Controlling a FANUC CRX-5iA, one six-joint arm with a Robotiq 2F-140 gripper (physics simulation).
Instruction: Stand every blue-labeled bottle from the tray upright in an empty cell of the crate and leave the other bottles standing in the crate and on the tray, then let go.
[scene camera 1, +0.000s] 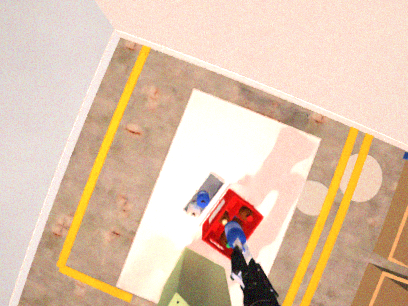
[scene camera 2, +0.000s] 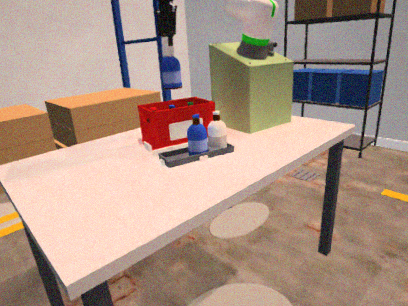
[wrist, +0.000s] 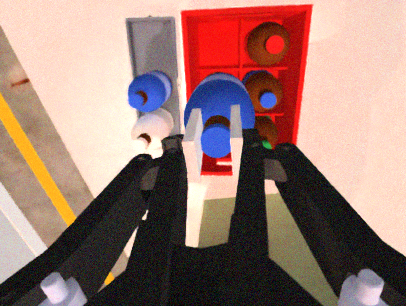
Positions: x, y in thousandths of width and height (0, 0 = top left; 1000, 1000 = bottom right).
My gripper (wrist: 536, 400) is 22 cm from the lens. A white bottle (wrist: 363, 433): 51 cm from the lens. A red-capped bottle (wrist: 656, 145) is 42 cm from the lens. The marked spots on the red-capped bottle and the white bottle are 27 cm apart.
